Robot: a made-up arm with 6 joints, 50 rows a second.
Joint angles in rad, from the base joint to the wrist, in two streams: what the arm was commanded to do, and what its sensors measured. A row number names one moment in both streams.
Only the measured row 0 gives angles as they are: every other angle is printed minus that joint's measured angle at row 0.
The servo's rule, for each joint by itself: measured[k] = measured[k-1] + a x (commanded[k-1-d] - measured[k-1]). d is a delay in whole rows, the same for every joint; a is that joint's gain. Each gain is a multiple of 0.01, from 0.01 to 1. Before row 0 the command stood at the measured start. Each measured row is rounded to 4 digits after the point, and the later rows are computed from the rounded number. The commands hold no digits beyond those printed.
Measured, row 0:
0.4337, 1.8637, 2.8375, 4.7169, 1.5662, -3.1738
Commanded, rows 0 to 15:
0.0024, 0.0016, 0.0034, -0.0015, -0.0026, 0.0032
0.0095, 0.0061, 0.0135, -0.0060, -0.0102, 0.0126
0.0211, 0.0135, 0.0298, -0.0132, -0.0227, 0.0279
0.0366, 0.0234, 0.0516, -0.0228, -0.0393, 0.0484
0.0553, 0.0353, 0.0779, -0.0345, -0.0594, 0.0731
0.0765, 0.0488, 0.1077, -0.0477, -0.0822, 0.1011
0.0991, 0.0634, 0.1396, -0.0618, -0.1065, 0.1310
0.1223, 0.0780, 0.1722, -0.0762, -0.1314, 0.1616
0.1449, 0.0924, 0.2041, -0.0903, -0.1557, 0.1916
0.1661, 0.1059, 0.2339, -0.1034, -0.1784, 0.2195
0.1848, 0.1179, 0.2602, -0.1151, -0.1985, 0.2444
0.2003, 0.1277, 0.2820, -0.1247, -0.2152, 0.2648
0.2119, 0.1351, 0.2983, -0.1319, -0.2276, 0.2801
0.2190, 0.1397, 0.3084, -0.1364, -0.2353, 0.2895
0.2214, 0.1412, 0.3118, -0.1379, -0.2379, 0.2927
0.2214, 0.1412, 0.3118, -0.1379, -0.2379, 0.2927
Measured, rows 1 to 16:
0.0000, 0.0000, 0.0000, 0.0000, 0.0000, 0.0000
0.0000, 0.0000, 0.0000, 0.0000, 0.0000, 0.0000
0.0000, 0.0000, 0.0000, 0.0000, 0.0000, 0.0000
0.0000, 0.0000, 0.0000, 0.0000, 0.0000, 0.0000
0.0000, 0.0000, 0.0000, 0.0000, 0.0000, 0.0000
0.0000, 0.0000, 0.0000, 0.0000, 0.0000, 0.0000
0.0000, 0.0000, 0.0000, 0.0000, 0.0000, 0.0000
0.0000, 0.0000, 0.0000, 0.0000, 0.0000, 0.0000
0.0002, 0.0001, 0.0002, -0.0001, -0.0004, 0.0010
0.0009, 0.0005, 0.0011, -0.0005, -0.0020, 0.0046
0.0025, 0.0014, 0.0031, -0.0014, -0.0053, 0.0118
0.0052, 0.0029, 0.0065, -0.0029, -0.0107, 0.0231
0.0092, 0.0052, 0.0115, -0.0051, -0.0185, 0.0386
0.0146, 0.0083, 0.0182, -0.0081, -0.0287, 0.0580
0.0214, 0.0122, 0.0267, -0.0119, -0.0411, 0.0806
0.0295, 0.0168, 0.0369, -0.0164, -0.0555, 0.1057
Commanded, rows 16 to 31:
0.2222, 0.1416, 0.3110, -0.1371, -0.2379, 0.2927
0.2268, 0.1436, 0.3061, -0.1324, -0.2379, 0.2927
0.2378, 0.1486, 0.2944, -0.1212, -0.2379, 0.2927
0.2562, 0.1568, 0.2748, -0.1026, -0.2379, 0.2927
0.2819, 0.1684, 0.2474, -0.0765, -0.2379, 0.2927
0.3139, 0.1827, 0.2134, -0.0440, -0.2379, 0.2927
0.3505, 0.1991, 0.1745, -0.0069, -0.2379, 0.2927
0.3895, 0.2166, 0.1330, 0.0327, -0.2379, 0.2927
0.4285, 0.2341, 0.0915, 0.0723, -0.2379, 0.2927
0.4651, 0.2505, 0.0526, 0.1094, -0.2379, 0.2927
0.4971, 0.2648, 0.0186, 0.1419, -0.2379, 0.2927
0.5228, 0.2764, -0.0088, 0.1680, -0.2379, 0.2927
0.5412, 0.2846, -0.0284, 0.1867, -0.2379, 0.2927
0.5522, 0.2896, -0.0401, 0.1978, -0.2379, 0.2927
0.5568, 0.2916, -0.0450, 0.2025, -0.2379, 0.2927
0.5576, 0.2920, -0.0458, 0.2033, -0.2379, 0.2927
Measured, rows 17 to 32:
0.0387, 0.0221, 0.0486, -0.0216, -0.0715, 0.1323
0.0489, 0.0280, 0.0616, -0.0273, -0.0886, 0.1593
0.0598, 0.0343, 0.0755, -0.0334, -0.1062, 0.1857
0.0710, 0.0408, 0.0900, -0.0398, -0.1236, 0.2102
0.0823, 0.0474, 0.1046, -0.0462, -0.1402, 0.2319
0.0932, 0.0539, 0.1189, -0.0525, -0.1554, 0.2498
0.1035, 0.0600, 0.1324, -0.0585, -0.1686, 0.2631
0.1129, 0.0657, 0.1450, -0.0641, -0.1797, 0.2723
0.1216, 0.0710, 0.1566, -0.0692, -0.1890, 0.2786
0.1300, 0.0761, 0.1671, -0.0736, -0.1968, 0.2830
0.1386, 0.0812, 0.1760, -0.0769, -0.2034, 0.2860
0.1480, 0.0865, 0.1829, -0.0787, -0.2089, 0.2881
0.1587, 0.0922, 0.1874, -0.0785, -0.2135, 0.2895
0.1711, 0.0985, 0.1892, -0.0761, -0.2174, 0.2905
0.1855, 0.1055, 0.1882, -0.0713, -0.2207, 0.2912
0.2018, 0.1133, 0.1843, -0.0640, -0.2235, 0.2917

